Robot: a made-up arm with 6 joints.
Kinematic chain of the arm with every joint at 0, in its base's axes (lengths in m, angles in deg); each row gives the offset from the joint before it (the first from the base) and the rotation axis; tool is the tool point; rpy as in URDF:
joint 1: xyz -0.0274 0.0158 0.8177 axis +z
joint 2: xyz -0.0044 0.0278 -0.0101 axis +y
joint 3: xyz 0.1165 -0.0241 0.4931 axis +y
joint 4: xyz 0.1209 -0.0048 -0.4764 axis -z
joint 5: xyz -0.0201 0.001 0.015 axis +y
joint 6: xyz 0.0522 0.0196 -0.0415 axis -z
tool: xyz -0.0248 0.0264 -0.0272 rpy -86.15 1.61 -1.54
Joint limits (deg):
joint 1: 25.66..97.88
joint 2: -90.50..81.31
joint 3: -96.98..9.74
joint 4: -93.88..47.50
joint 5: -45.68..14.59
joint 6: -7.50..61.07
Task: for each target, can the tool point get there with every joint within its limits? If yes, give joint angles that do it. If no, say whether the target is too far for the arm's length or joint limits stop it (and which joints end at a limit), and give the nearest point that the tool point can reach.
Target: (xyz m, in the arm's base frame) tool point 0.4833 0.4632 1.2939
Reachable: yes | joints 36.71 4.24 -84.97 -61.50 -11.05 23.49
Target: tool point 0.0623 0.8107 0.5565
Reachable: yes | joints 79.65 56.34 -81.69 -29.97 -5.49 14.12
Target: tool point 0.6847 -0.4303 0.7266
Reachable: no: joint limits stop it (at a limit: joint 1, joint 4, joint 5, joint 6) | nearest point 0.3849 0.1938 0.7266 | short by 0.692 m
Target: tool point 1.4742 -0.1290 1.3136
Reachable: no: too far | nearest point 0.7777 0.3879 1.1558 | short by 0.882 m
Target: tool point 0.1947 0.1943 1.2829
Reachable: yes | joints 31.84 -43.07 -31.66 20.34 -23.34 15.29
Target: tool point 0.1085 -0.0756 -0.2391
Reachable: no: joint limits stop it (at a limit: joint 1, joint 2, joint 4, joint 5, joint 6) | nearest point 0.2181 0.1543 0.2386 | short by 0.541 m
